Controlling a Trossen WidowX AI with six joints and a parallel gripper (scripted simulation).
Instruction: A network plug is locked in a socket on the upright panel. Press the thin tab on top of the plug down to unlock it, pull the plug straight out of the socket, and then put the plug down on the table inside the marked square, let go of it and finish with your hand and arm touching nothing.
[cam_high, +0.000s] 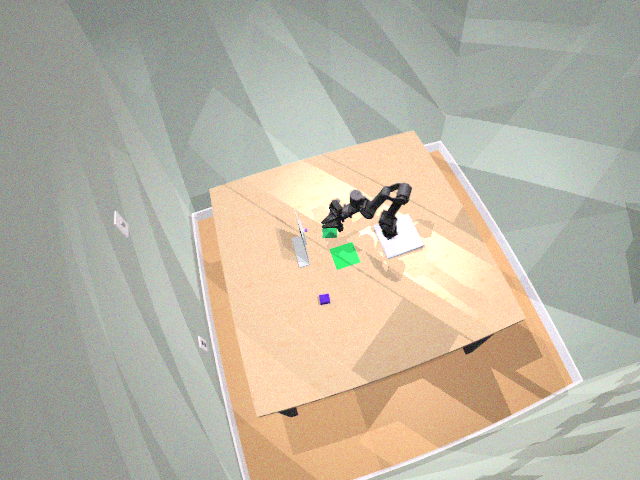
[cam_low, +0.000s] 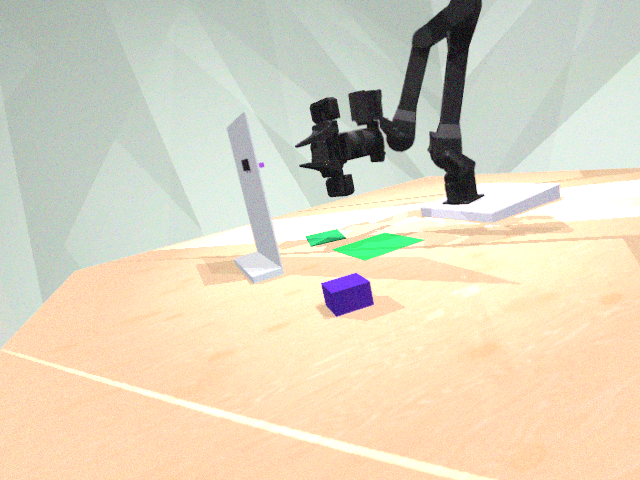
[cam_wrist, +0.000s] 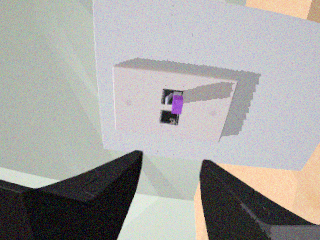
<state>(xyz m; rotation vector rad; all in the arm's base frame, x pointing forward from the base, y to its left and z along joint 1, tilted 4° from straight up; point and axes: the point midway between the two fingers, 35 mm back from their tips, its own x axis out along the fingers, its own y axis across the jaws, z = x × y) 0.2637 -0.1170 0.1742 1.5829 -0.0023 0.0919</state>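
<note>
My gripper tip is 80 mm short of the purple network plug and 20 mm to the left of it. Round my gripper tip: green marked square (60 mm behind, 100 mm to the left, 180 mm below); grey upright panel (110 mm ahead, 20 mm to the right, 60 mm below).
</note>
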